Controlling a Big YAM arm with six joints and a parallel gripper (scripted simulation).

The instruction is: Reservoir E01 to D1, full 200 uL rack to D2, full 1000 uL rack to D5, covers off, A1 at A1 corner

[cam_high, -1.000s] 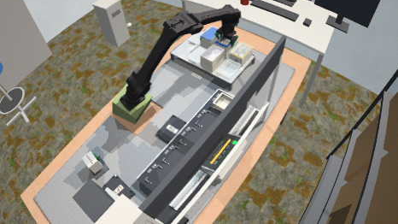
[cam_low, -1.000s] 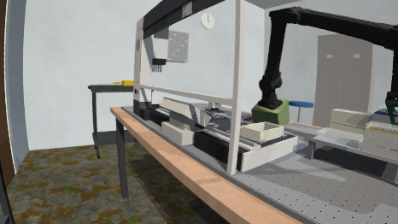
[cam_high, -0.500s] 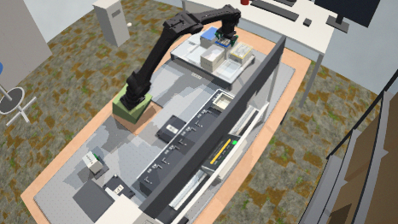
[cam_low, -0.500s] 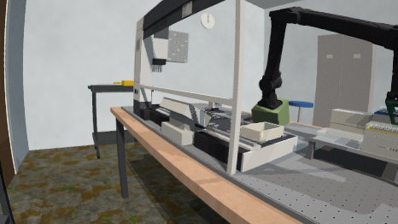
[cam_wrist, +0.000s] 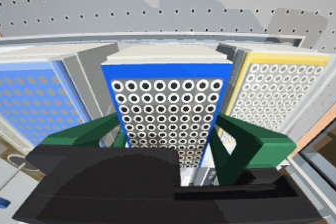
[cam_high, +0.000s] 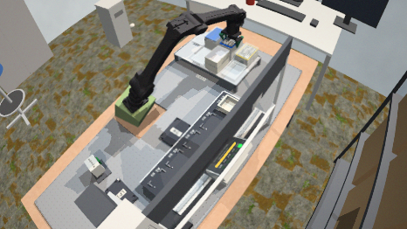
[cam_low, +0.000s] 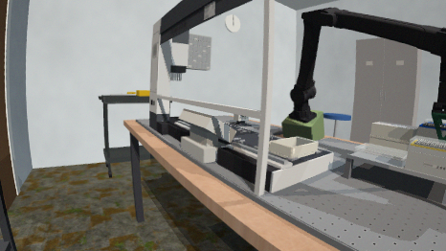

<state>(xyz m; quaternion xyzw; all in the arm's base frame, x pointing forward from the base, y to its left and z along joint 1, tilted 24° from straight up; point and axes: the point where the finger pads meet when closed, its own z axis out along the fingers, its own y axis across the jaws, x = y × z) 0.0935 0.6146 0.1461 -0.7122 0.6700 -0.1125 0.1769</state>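
Now: the grey shelf 7 cm to the right of my hand, 7 cm below it and 5 cm behind it. Round my hand: yellow tip rack (11 cm ahead, 2 cm below); then blue tip rack (1 cm to the right, 1 cm ahead); then white sealed block (13 cm to the right, 1 cm below, 1 cm ahead).
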